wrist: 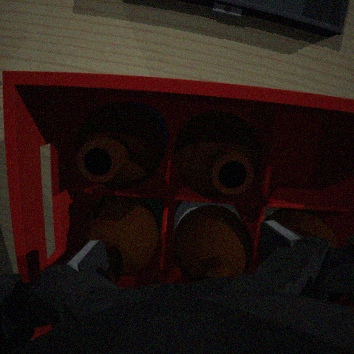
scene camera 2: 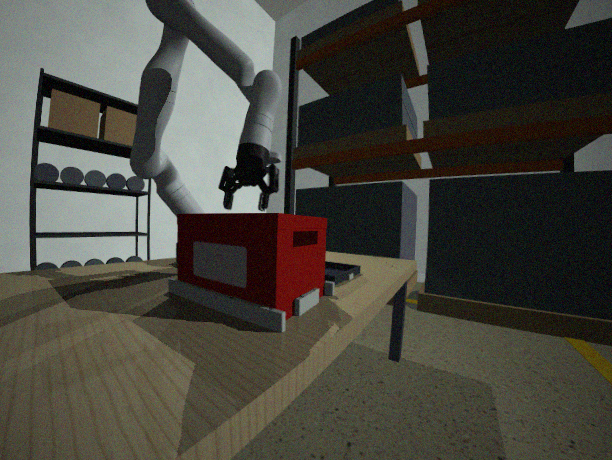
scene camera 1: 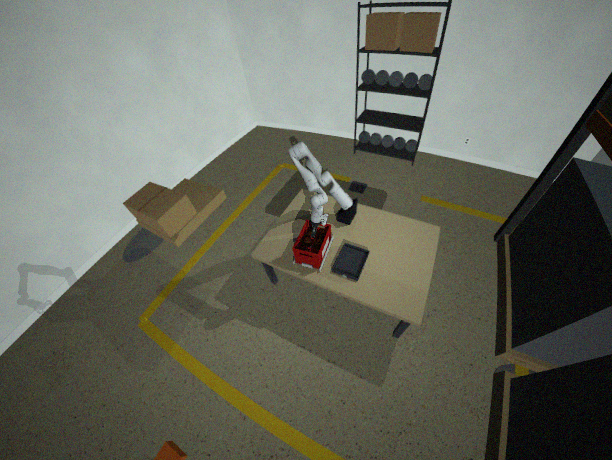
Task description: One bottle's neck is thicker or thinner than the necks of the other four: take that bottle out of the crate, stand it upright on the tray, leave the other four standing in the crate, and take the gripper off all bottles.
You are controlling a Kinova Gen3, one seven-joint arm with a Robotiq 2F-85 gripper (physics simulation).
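Pixels of known places: gripper, between the fingertips: (wrist: 183, 247) (scene camera 2: 243, 209) (scene camera 1: 314, 231); arm's base, origin of its link: (scene camera 1: 348, 206).
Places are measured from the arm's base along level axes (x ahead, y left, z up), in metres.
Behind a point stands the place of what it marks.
The red crate (scene camera 1: 309, 259) {x 0.543, y -0.070, z -0.040 m} (scene camera 2: 260, 250) {x 0.525, y -0.188, z -0.017 m} (wrist: 150, 82) {x 0.346, y -0.025, z 0.042 m} stands on the table. In the wrist view two brown bottles, one at the left (wrist: 98, 175) {x 0.323, y -0.084, z 0.029 m} and one in the middle (wrist: 200, 162) {x 0.386, y -0.070, z -0.007 m}, stand in the tray-side row; their necks look about equally thick. Three more bottles, left (wrist: 130, 235) {x 0.344, y -0.141, z -0.010 m}, middle (wrist: 215, 245) {x 0.413, y -0.136, z -0.009 m} and right (wrist: 305, 225) {x 0.490, y -0.110, z -0.022 m}, stand in the near row; their necks are hidden by the gripper. The right tray-side compartment is empty. My gripper (scene camera 2: 245, 204) {x 0.380, y -0.107, z 0.055 m} (wrist: 183, 247) {x 0.380, y -0.107, z 0.055 m} is open and empty, pointing down above the crate's rim, over the near row. The dark tray (scene camera 1: 351, 260) {x 0.383, y 0.176, z -0.128 m} (scene camera 2: 345, 273) {x 0.519, y 0.147, z -0.112 m} holds no bottle.
The tray lies beside the crate on the wooden table (scene camera 1: 395, 250) {x 0.172, y 0.442, z -0.134 m} (scene camera 2: 100, 375) {x 0.503, y -0.391, z -0.134 m}. Pale strips (scene camera 2: 225, 306) {x 0.459, y -0.207, z -0.120 m} lie along the crate's foot. The robot's base (scene camera 1: 347, 212) {x 0.070, y 0.020, z 0.002 m} stands at the table's back edge. Shelf racks and cardboard boxes (scene camera 1: 170, 210) stand away from the table.
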